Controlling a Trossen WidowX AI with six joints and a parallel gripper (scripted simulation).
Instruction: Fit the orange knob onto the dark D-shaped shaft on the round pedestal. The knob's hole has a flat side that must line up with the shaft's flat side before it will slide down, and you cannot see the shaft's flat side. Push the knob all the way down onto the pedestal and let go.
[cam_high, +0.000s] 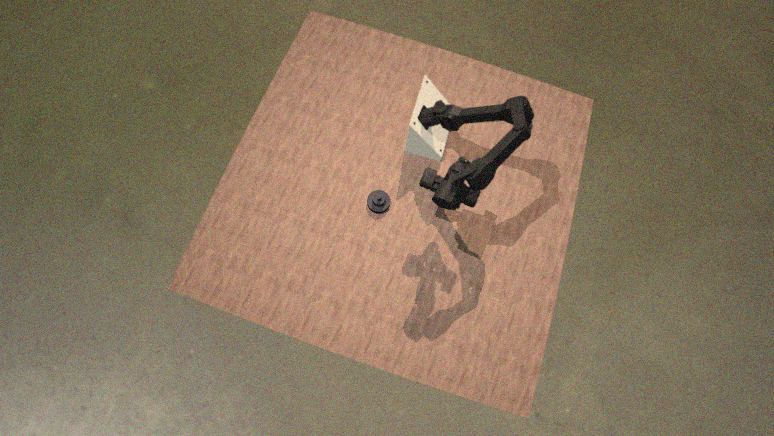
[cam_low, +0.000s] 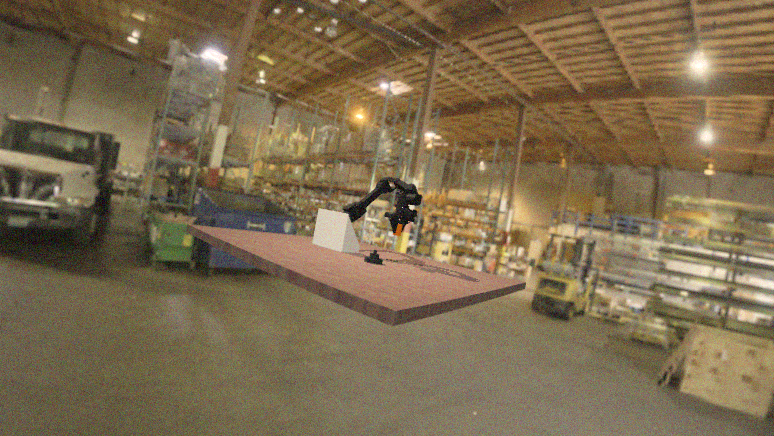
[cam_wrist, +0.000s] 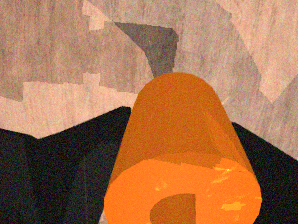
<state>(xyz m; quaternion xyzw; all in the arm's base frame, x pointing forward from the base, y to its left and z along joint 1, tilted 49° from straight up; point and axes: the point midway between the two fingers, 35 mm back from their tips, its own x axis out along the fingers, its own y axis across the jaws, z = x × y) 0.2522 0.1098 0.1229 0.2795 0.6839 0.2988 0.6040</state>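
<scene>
Right now my gripper tip is 21 cm to the left of the dark D-shaped shaft, 11 cm above it and 6 cm short of it. From my gripper tip the other things lie so: orange knob 2 cm above.
</scene>
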